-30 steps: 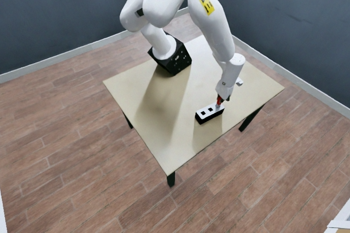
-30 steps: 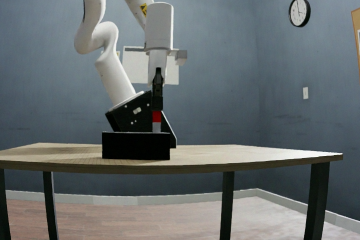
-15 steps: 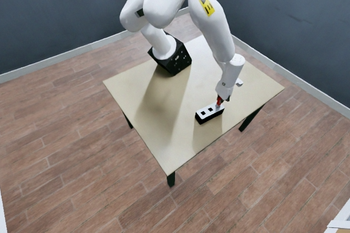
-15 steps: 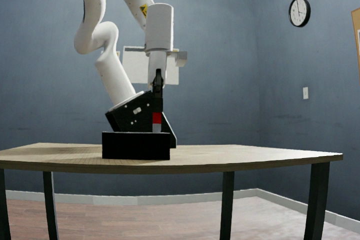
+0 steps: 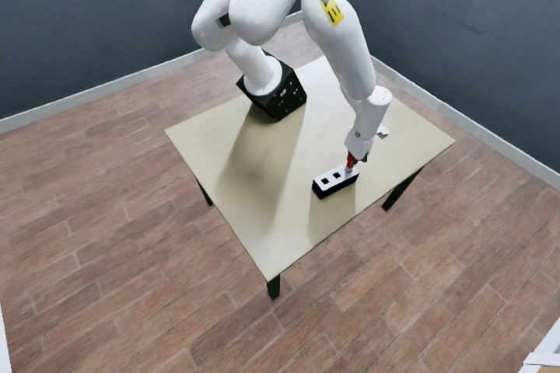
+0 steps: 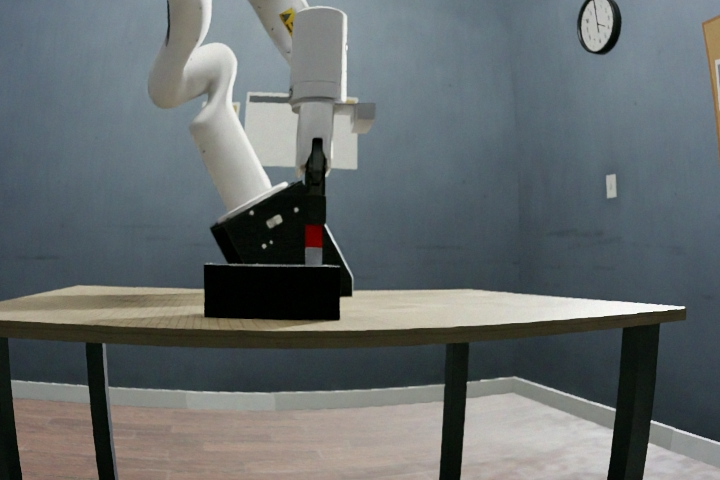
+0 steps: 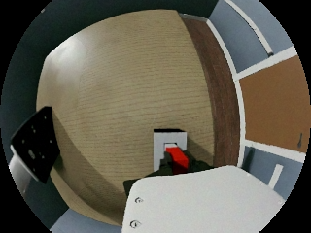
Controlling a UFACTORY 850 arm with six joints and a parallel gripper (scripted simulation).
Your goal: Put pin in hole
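My gripper is now 20 mm past the black block, 60 mm to the left of it and 110 mm above it. Also, from my hand: pin 20 mm below.
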